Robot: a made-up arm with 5 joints. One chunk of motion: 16 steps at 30 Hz.
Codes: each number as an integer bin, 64 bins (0 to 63) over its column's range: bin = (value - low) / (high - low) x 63, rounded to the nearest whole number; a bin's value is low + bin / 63 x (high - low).
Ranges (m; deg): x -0.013..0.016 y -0.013..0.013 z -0.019..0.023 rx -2..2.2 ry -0.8..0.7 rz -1.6..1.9
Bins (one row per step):
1: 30 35 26 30 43 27
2: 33 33 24 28 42 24
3: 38 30 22 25 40 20
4: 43 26 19 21 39 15
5: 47 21 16 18 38 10
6: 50 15 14 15 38 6
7: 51 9 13 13 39 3
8: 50 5 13 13 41 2
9: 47 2 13 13 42 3
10: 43 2 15 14 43 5
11: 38 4 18 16 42 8
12: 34 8 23 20 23 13
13: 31 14 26 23 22 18
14: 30 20 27 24 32 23
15: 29 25 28 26 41 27
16: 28 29 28 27 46 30
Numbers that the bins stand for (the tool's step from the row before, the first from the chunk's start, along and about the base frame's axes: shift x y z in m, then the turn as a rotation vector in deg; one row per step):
1: 0.00081 0.00144 -0.00167 0.000 0.224 -0.100
2: 0.00219 0.00062 -0.00300 -0.133 0.200 -0.267
3: 0.00449 -0.00062 -0.00433 -0.333 0.152 -0.489
4: 0.00679 -0.00227 -0.00633 -0.600 0.129 -0.767
5: 0.00863 -0.00433 -0.00833 -0.800 0.105 -1.044
6: 0.01002 -0.00681 -0.00967 -1.000 0.105 -1.267
7: 0.01048 -0.00929 -0.01033 -1.133 0.129 -1.433
8: 0.01002 -0.01094 -0.01033 -1.133 0.176 -1.489
9: 0.00863 -0.01217 -0.01033 -1.133 0.200 -1.433
10: 0.00679 -0.01217 -0.00900 -1.067 0.224 -1.322
11: 0.00449 -0.01135 -0.00700 -0.933 0.200 -1.156
12: 0.00265 -0.00970 -0.00367 -0.667 -0.252 -0.878
13: 0.00127 -0.00722 -0.00167 -0.467 -0.276 -0.600
14: 0.00081 -0.00475 -0.00100 -0.400 -0.038 -0.322
15: 0.00035 -0.00268 -0.00033 -0.267 0.176 -0.100
16: -0.00011 -0.00103 -0.00033 -0.200 0.295 0.067

